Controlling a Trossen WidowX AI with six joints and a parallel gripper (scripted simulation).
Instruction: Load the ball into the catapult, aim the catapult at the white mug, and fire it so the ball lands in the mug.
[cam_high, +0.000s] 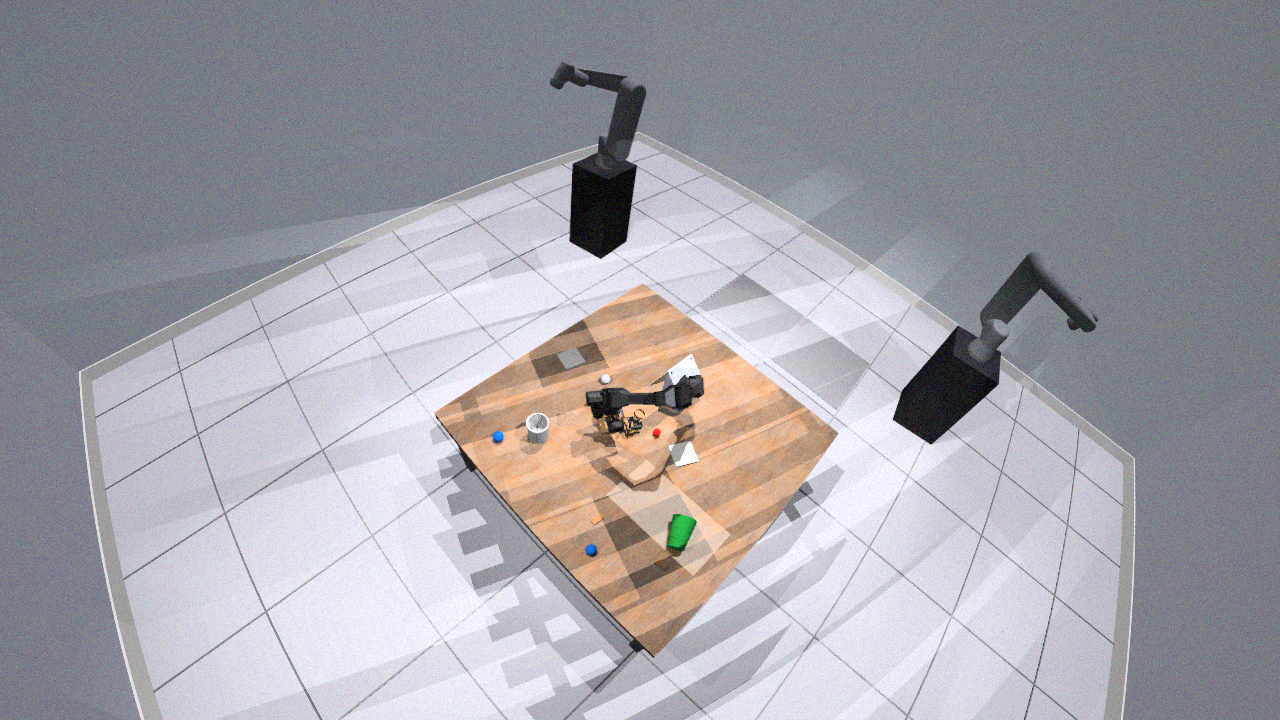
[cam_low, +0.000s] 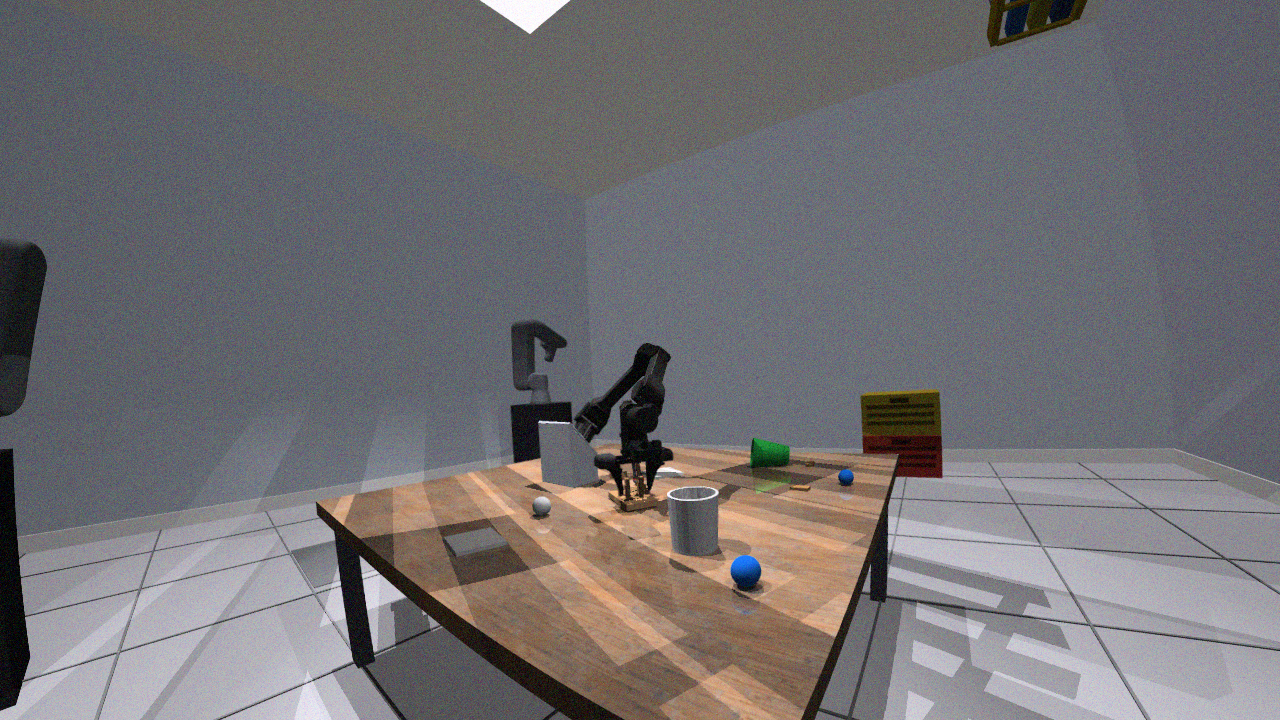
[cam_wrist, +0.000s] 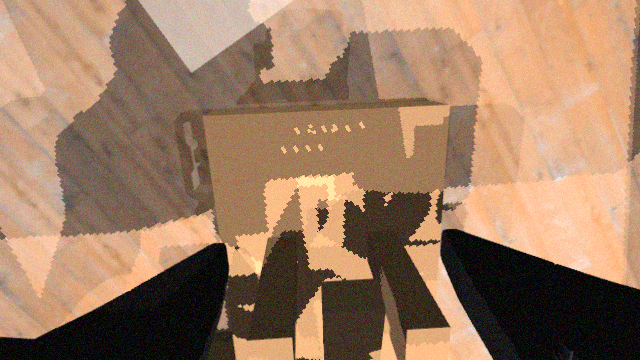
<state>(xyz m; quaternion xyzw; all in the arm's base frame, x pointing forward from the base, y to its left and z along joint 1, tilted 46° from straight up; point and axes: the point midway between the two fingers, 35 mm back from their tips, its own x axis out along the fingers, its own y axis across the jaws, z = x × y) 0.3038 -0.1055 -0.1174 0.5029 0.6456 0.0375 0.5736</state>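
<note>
My gripper tip is 10 cm past the red ball, 18 cm to the right of it and 2 cm above it. Round my gripper tip: catapult 5 cm behind, 6 cm to the left, 2 cm above; then whitish-grey mug 23 cm ahead, 19 cm to the right; then white ball 17 cm behind, 15 cm to the right, 1 cm below.
</note>
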